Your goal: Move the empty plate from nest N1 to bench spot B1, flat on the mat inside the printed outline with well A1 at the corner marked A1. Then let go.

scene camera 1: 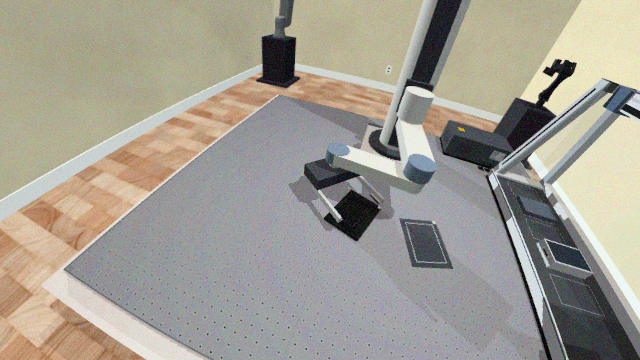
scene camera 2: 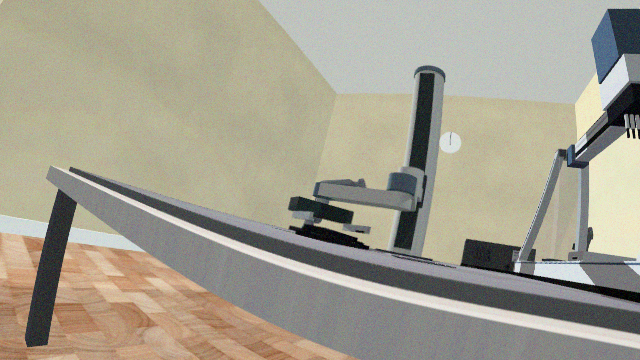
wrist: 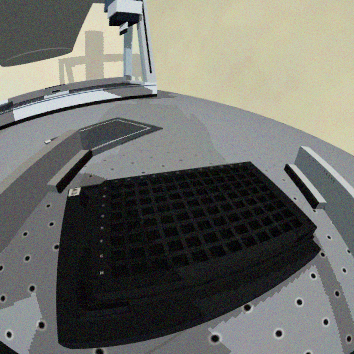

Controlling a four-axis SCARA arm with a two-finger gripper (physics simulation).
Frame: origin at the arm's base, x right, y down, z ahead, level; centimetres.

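Where they show: gripper, fingertip midpoint: (scene camera 1: pixel 362 210) (scene camera 2: pixel 341 223) (wrist: pixel 192 146); arm's base, link origin: (scene camera 1: pixel 393 145).
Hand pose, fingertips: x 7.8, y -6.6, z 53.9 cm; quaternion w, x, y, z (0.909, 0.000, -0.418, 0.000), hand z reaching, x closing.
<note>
Each offset is from my fingertips to the top centre of the thing. "spot": to the spot under its first point. Level surfaces: height alone.
The black plate {dx +2.7, dy +2.1, dz -1.4 cm} (scene camera 1: pixel 357 209) (wrist: pixel 200 215), a grid of open wells, sits in the black nest (scene camera 1: pixel 356 236) (wrist: pixel 75 322). Black on black makes their border hard to see. A white A1 tag {spot: dx -5.3, dy +4.1, dz -7.4 cm} (wrist: pixel 74 192) is at the nest's far left corner in the wrist view. My gripper (scene camera 1: pixel 360 210) (scene camera 2: pixel 331 223) (wrist: pixel 192 146) is open and empty, low over the plate, with one finger out to each side; the fingers appear apart from the plate. The dark mat {dy +5.1 cm} (scene camera 1: pixel 426 243) (wrist: pixel 115 131) with a white printed outline lies flat beside the nest. A small white mark {dx -24.7, dy +5.1, dz -9.2 cm} (scene camera 1: pixel 434 222) is at one corner.
The arm's column (scene camera 1: pixel 407 75) (scene camera 2: pixel 427 125) stands behind the nest. A dark box {spot: dx -43.5, dy -5.5, dz -57.4 cm} (scene camera 1: pixel 475 142) (scene camera 2: pixel 487 254) is right of it. A deck with a white-framed holder (scene camera 1: pixel 567 270) runs along the right, under a gantry frame {spot: dx -60.8, dy -26.3, dz -45.4 cm} (scene camera 1: pixel 555 125) (scene camera 2: pixel 542 205).
</note>
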